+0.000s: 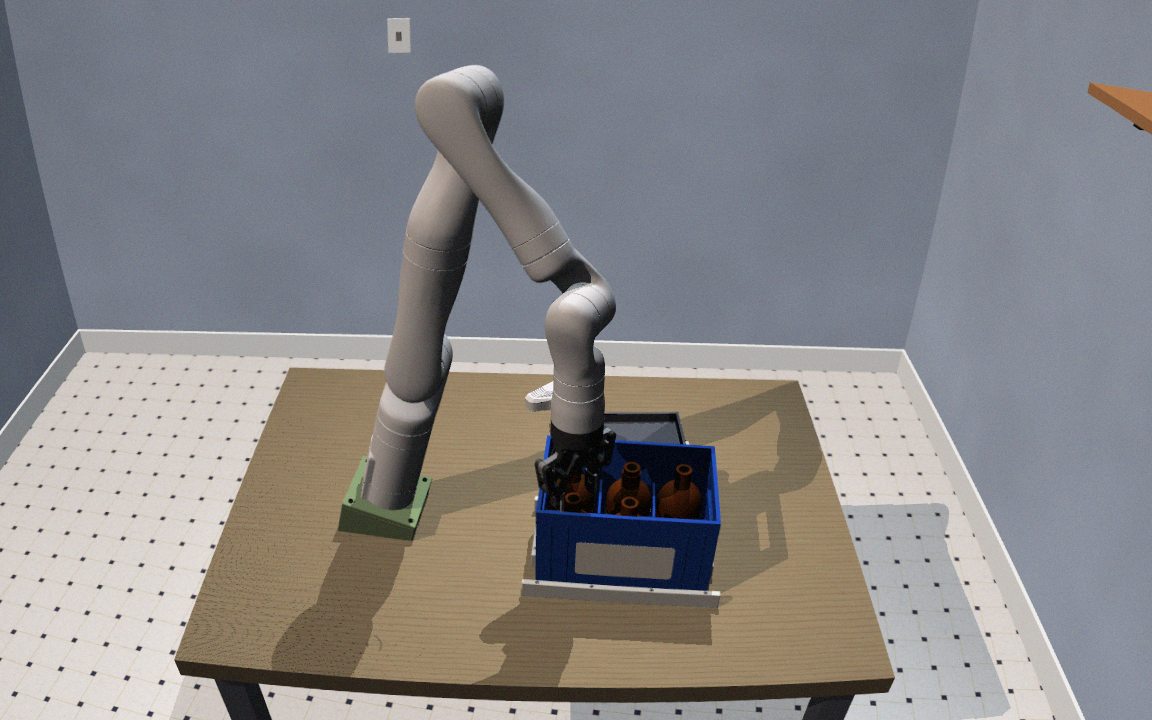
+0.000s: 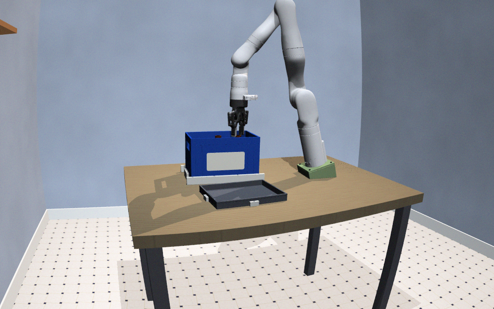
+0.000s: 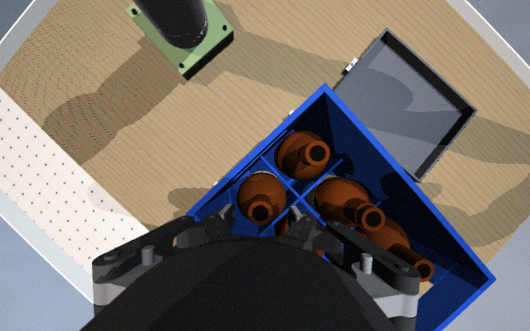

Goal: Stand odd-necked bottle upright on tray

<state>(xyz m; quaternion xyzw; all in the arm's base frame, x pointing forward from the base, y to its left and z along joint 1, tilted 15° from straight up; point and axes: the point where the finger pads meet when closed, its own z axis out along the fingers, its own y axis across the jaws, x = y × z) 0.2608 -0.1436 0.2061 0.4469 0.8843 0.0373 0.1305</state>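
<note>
The blue crate lies 9 cm ahead of my hand, 3 cm to the left of it and 9 cm below it. The rest, counted from my hand: dark grey tray (12 cm ahead, 30 cm to the left, 16 cm below).
</note>
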